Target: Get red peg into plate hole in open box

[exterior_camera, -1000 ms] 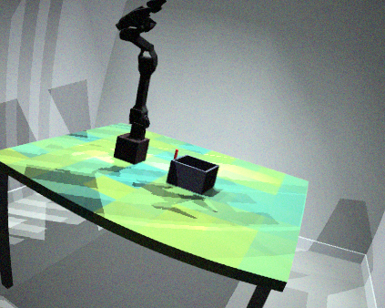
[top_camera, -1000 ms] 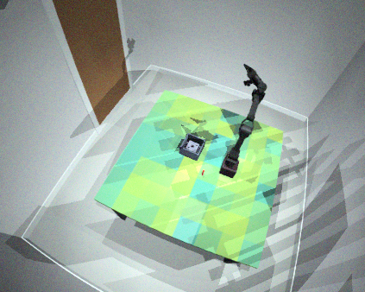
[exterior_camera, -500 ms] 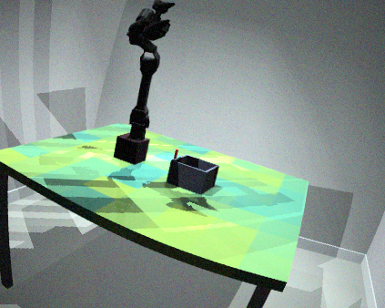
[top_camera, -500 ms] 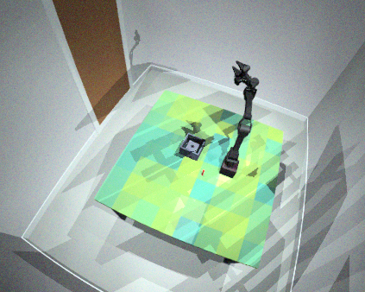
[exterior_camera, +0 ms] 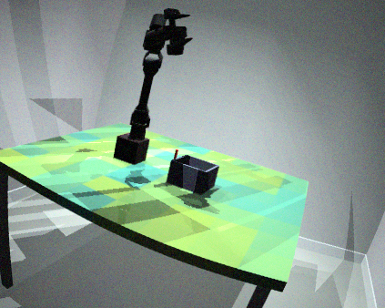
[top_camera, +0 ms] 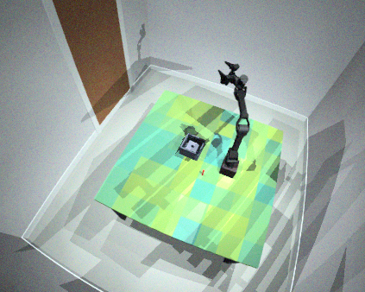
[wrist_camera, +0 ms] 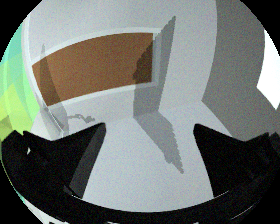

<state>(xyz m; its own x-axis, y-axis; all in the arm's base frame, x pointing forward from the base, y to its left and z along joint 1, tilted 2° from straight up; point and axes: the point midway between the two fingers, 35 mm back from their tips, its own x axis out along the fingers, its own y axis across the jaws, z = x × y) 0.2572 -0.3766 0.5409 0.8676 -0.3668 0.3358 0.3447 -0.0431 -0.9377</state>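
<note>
The red peg lies 120 mm behind my gripper tip, 520 mm to the left of it and 600 mm below it. Round my gripper tip: dark box: 40 mm ahead, 340 mm to the left, 620 mm below.
</note>
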